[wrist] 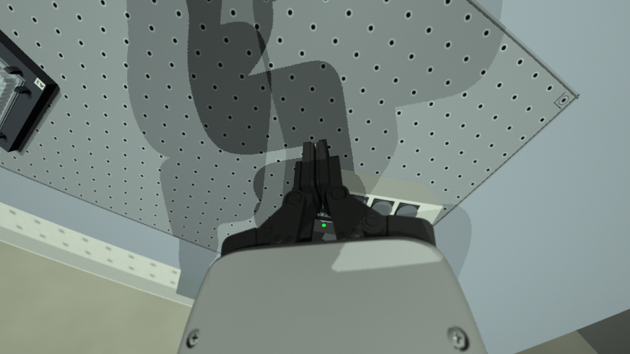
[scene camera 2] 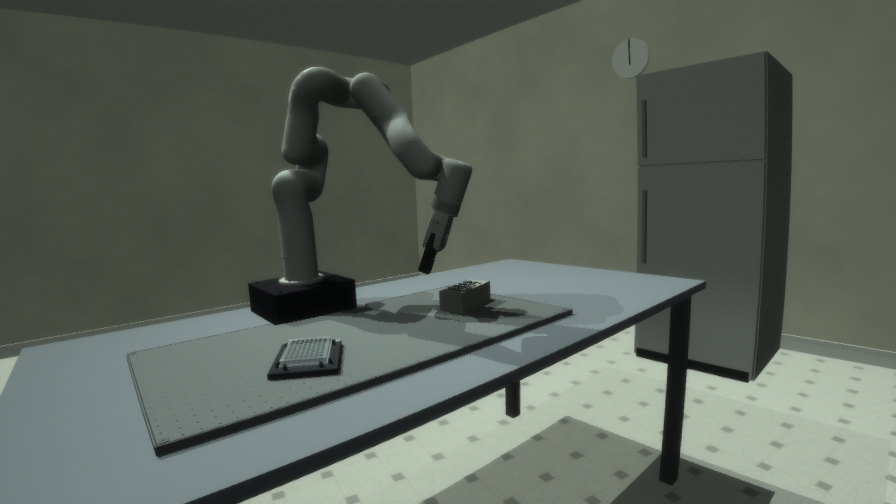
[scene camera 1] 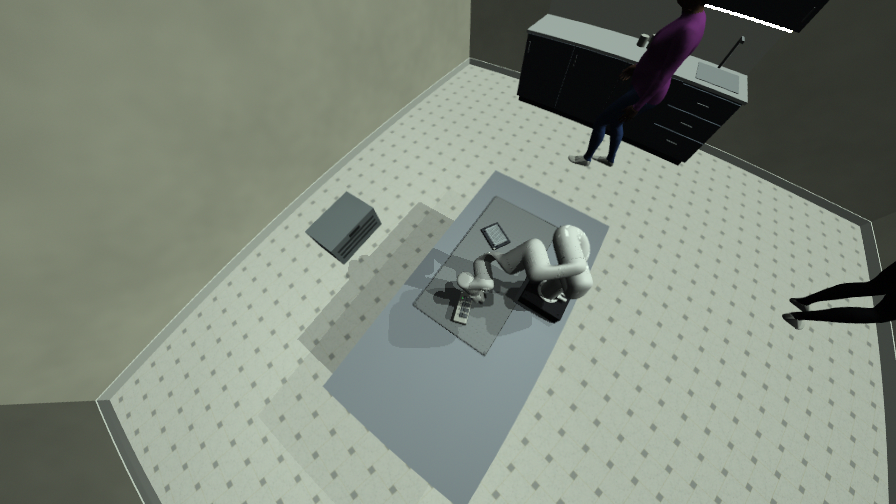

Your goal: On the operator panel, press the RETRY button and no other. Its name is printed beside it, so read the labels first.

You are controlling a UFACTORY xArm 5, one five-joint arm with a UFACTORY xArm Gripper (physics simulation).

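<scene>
The operator panel (scene camera 1: 461,317) (scene camera 2: 452,302) (wrist: 431,210) is a small beige box on the perforated board. In the wrist view its right end shows, with dark round buttons (wrist: 382,208) in a row; the rest is behind my gripper. No printed label can be read in any view, so I cannot tell which button is RETRY. A small green light (wrist: 324,225) shows between the finger linkages. My gripper (scene camera 2: 425,271) (wrist: 318,155) is shut and empty. In scene camera 2 its tips hang above the panel's height and a little to its left, apart from it.
The perforated board (scene camera 1: 494,206) (scene camera 2: 206,401) (wrist: 520,75) lies on the blue-grey table (scene camera 1: 438,426) (scene camera 2: 62,426). A dark holder with a clear well plate (scene camera 1: 495,234) (scene camera 2: 306,352) stands on the board, away from the panel. A person in purple (scene camera 1: 670,56) stands by the counter.
</scene>
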